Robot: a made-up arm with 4 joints.
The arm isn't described. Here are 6 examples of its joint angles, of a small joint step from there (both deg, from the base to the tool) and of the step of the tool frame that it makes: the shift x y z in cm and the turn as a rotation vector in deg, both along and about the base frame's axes.
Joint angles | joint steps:
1: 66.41 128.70 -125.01 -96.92 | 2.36 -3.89 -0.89 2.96
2: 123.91 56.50 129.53 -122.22 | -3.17 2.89 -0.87 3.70
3: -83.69 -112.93 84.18 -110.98 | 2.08 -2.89 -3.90 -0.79
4: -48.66 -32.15 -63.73 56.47 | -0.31 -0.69 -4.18 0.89
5: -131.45 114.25 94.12 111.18 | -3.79 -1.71 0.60 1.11
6: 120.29 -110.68 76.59 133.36 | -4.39 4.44 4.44 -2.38
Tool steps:
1: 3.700 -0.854 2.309 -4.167 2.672 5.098
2: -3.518 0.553 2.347 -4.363 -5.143 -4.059
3: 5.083 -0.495 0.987 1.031 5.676 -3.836
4: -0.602 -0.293 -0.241 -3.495 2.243 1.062
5: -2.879 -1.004 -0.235 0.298 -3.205 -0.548
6: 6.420 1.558 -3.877 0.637 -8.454 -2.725
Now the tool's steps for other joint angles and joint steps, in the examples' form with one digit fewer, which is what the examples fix.
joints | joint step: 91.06 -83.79 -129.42 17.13 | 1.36 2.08 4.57 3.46
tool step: 1.74 0.09 -0.05 1.52 -3.44 0.63
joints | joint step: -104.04 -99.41 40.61 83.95 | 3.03 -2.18 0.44 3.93
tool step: 2.51 -0.06 0.11 2.69 2.06 1.00
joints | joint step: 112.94 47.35 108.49 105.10 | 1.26 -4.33 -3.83 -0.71
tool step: 3.80 4.32 -3.43 4.61 -1.32 3.45
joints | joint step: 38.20 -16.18 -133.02 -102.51 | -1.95 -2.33 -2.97 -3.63
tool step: -2.47 1.18 0.87 1.46 1.36 1.49
